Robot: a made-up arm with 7 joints. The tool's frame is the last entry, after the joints.
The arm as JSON. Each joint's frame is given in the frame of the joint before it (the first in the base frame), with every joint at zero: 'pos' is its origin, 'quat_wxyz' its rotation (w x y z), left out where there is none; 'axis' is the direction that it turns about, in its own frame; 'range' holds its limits. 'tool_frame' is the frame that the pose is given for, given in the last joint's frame.
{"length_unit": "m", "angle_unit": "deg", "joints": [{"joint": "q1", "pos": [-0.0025, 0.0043, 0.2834], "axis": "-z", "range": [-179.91, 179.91]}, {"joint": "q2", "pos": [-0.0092, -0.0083, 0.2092], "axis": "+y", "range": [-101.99, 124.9]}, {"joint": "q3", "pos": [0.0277, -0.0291, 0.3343], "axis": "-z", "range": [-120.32, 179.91]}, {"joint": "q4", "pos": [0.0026, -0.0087, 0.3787], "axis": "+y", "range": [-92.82, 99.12]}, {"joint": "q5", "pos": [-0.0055, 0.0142, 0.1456], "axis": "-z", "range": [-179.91, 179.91]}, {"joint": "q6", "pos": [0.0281, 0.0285, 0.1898], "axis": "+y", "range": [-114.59, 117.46]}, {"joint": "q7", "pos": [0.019, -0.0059, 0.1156], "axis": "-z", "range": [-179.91, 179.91]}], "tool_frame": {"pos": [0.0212, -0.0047, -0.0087], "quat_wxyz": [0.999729, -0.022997, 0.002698, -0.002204]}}
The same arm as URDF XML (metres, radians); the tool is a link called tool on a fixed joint. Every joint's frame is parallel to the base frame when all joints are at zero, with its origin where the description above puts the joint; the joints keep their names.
<robot name="arm">
  <joint name="q1" type="revolute">
    <parent link="base"/>
    <child link="link1"/>
    <origin xyz="-0.0025 0.0043 0.2834"/>
    <axis xyz="0 0 -1"/>
    <limit lower="-3.1400" upper="3.1400"/>
  </joint>
  <joint name="q2" type="revolute">
    <parent link="link1"/>
    <child link="link2"/>
    <origin xyz="-0.0092 -0.0083 0.2092"/>
    <axis xyz="0 1 0"/>
    <limit lower="-1.7801" upper="2.1799"/>
  </joint>
  <joint name="q3" type="revolute">
    <parent link="link2"/>
    <child link="link3"/>
    <origin xyz="0.0277 -0.0291 0.3343"/>
    <axis xyz="0 0 -1"/>
    <limit lower="-2.1000" upper="3.1400"/>
  </joint>
  <joint name="q4" type="revolute">
    <parent link="link3"/>
    <child link="link4"/>
    <origin xyz="0.0026 -0.0087 0.3787"/>
    <axis xyz="0 1 0"/>
    <limit lower="-1.6200" upper="1.7300"/>
  </joint>
  <joint name="q5" type="revolute">
    <parent link="link4"/>
    <child link="link5"/>
    <origin xyz="-0.0055 0.0142 0.1456"/>
    <axis xyz="0 0 -1"/>
    <limit lower="-3.1400" upper="3.1400"/>
  </joint>
  <joint name="q6" type="revolute">
    <parent link="link5"/>
    <child link="link6"/>
    <origin xyz="0.0281 0.0285 0.1898"/>
    <axis xyz="0 1 0"/>
    <limit lower="-2.0000" upper="2.0501"/>
  </joint>
  <joint name="q7" type="revolute">
    <parent link="link6"/>
    <child link="link7"/>
    <origin xyz="0.0190 -0.0059 0.1156"/>
    <axis xyz="0 0 -1"/>
    <limit lower="-3.1400" upper="3.1400"/>
  </joint>
  <joint name="tool_joint" type="fixed">
    <parent link="link7"/>
    <child link="tool"/>
    <origin xyz="0.0212 -0.0047 -0.0087" rpy="-0.0460 0.0053 -0.0045"/>
  </joint>
  <link name="base"/>
  <link name="link1"/>
  <link name="link2"/>
  <link name="link3"/>
  <link name="link4"/>
  <link name="link5"/>
  <link name="link6"/>
  <link name="link7"/>
  <link name="tool"/>
</robot>

